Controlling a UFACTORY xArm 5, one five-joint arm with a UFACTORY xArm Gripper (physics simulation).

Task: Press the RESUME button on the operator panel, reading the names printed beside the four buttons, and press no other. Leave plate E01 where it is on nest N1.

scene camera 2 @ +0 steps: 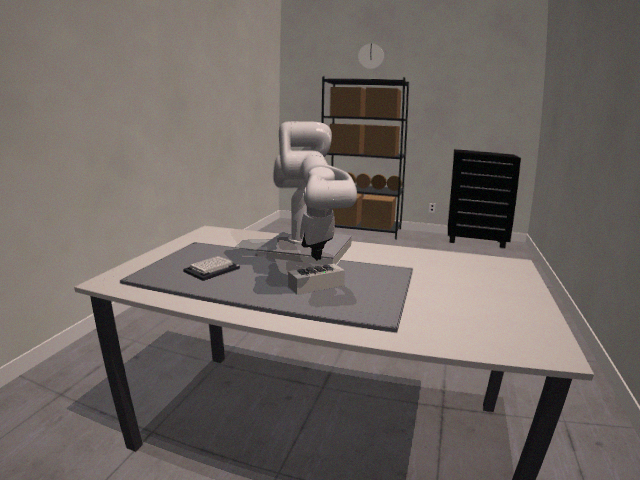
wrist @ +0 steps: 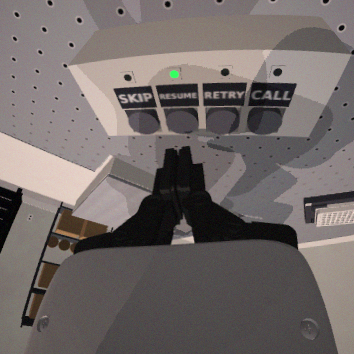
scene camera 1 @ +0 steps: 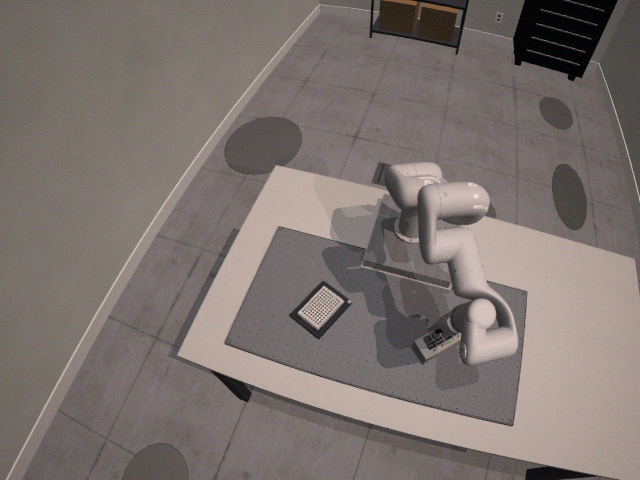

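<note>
The operator panel is a pale box on the perforated mat. In the wrist view its labels read SKIP, RESUME, RETRY and CALL from left to right. The RESUME button is a dark disc below its label, and the lamp above that label glows green. The other three lamps are dark. My gripper is shut and empty, with its tips above the panel and apart from the buttons. Plate E01 sits flat on the dark nest N1.
The perforated mat lies on the pale table. The robot base stands on a plinth behind the panel. A shelf rack and a black drawer cabinet stand against the far wall.
</note>
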